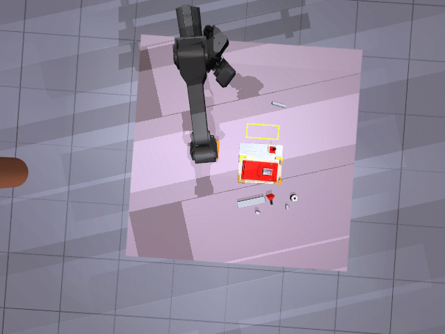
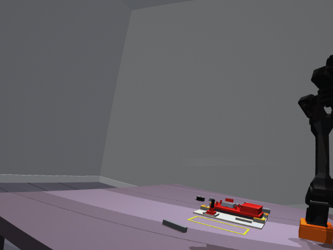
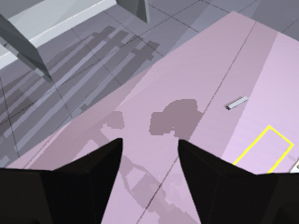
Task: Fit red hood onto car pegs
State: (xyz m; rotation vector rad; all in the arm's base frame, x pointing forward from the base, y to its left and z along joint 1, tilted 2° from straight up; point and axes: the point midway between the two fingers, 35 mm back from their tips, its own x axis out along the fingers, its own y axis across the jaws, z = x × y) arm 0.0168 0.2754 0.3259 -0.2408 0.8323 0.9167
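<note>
My gripper tip is now 400 mm to the left of the car hood, 300 mm above it and 200 mm short of it. From my gripper tip the other things lie so: wheel 540 mm to the right, 480 mm ahead, 330 mm below; grey engine block 400 mm to the right, 310 mm below, 300 mm ahead; jig 370 mm to the right, 330 mm below, 270 mm ahead.
</note>
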